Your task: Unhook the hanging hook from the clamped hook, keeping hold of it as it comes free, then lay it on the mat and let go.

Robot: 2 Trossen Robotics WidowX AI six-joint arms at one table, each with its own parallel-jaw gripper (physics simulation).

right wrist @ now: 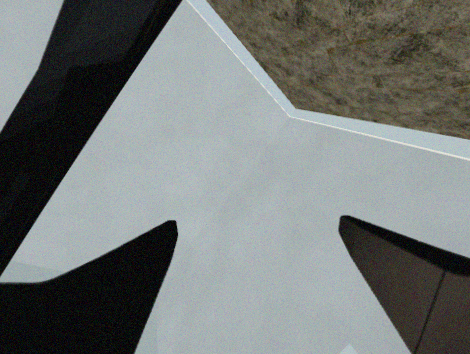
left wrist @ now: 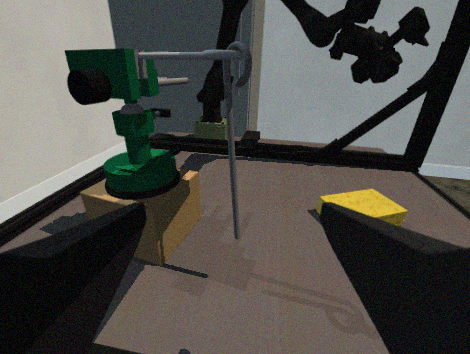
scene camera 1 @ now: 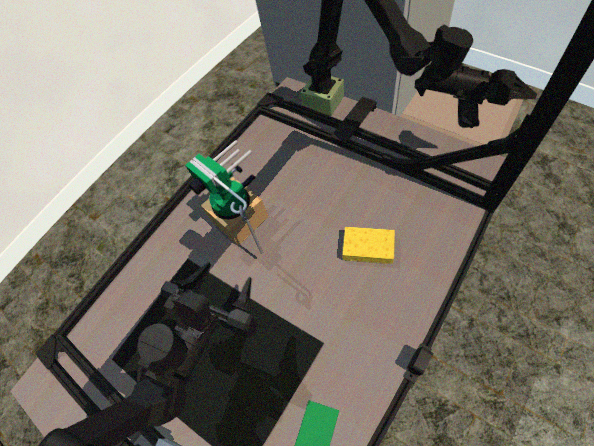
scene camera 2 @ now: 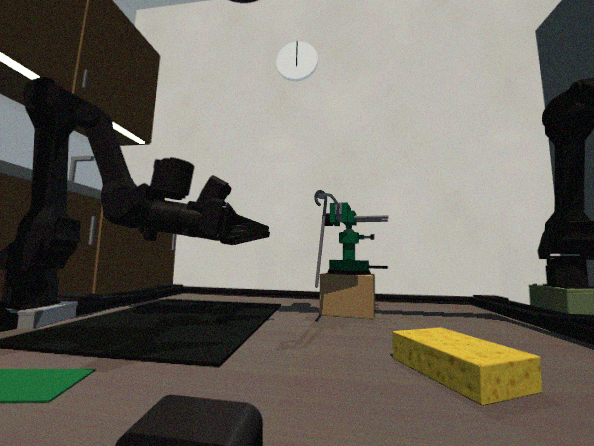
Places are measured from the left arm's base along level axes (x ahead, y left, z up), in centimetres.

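Where they show: left gripper, fingertip midpoint: [left wrist: 234, 211] [scene camera 1: 229, 270] [scene camera 2: 269, 232]; right gripper, fingertip midpoint: [right wrist: 257, 225] [left wrist: 409, 58] [scene camera 1: 525, 95]; left arm's base, link origin: [scene camera 2: 28, 305]; right arm's base, link origin: [left wrist: 212, 120] [scene camera 1: 322, 85] [scene camera 2: 568, 287].
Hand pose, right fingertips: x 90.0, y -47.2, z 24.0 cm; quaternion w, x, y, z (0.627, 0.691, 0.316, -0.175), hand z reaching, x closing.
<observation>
Each offset is from my right fingertips to the top centre of the thing. "spot": to the spot under its first point. Level surfaces: height alone.
The hanging hook @(dx -41.4, dy +46.0, dz -2.2 cm) [scene camera 1: 252, 231] [scene camera 2: 321, 242] [left wrist: 231, 150], a long thin grey rod, hangs down from the curled end of the clamped hook @(spot: dx -37.3, dy +50.8, dz -3.1 cm) [left wrist: 185, 55], which sticks out sideways from a green vise @(dx -30.7, dy +57.7, dz -2.4 cm) [scene camera 2: 348, 250] [left wrist: 137, 145]. The black mat @(dz -26.1 cm) [scene camera 1: 280, 330] [scene camera 2: 200, 330] lies flat on the table, below my left gripper in scene camera 1. My left gripper [scene camera 1: 228, 272] [scene camera 2: 268, 231] [left wrist: 234, 211] is open and empty, above the mat's far edge. The rod stands beyond and apart from its fingertips, between them in the left wrist view. My right gripper [right wrist: 257, 225] is open and empty, far from the hooks.
The vise stands on a wooden block @(dx -32.0, dy +58.2, dz -18.1 cm) [scene camera 1: 255, 215] [scene camera 2: 350, 300] [left wrist: 180, 225]. A yellow sponge @(dx -30.1, dy +24.4, dz -23.5 cm) [scene camera 1: 368, 243] [scene camera 2: 465, 355] [left wrist: 367, 202] lies to the right of it. A green sheet @(dx -71.1, dy +23.0, dz -26.5 cm) [scene camera 1: 317, 425] [scene camera 2: 45, 385] lies near the mat. A black frame edges the table.
</observation>
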